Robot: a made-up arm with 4 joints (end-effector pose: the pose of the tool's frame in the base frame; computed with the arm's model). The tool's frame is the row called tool.
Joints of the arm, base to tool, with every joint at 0 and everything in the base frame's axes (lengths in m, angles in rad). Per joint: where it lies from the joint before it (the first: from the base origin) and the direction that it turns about. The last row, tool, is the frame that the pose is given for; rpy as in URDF.
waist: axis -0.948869 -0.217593 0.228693 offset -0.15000 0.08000 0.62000
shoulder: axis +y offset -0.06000 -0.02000 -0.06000
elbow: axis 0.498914 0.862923 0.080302 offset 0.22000 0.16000 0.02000
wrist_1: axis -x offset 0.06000 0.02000 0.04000
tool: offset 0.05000 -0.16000 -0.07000 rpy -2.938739 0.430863 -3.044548
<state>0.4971 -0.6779 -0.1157 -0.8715</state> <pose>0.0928 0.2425 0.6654 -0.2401 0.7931 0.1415 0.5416</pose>
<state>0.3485 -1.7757 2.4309 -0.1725</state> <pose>-0.1870 0.2421 0.5710 0.3892 -0.9043 -0.1542 0.0835</pose>
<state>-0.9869 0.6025 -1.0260 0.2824</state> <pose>0.0753 0.1155 0.5482 0.1001 0.9713 -0.0514 0.2096</pose>
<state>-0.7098 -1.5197 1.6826 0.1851</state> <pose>-0.0196 0.0719 0.7418 -0.0985 0.8626 0.4149 0.2721</pose>
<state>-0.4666 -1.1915 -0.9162 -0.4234</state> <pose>-0.1342 -0.0168 0.8838 0.2436 0.4097 -0.0827 0.8752</pose>
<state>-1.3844 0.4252 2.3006 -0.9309</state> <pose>-0.0250 0.1981 0.8130 0.0263 0.2608 -0.5160 0.8155</pose>
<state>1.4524 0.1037 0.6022 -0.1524</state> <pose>0.1240 -0.0089 0.5464 -0.1096 0.8382 -0.5312 0.0564</pose>
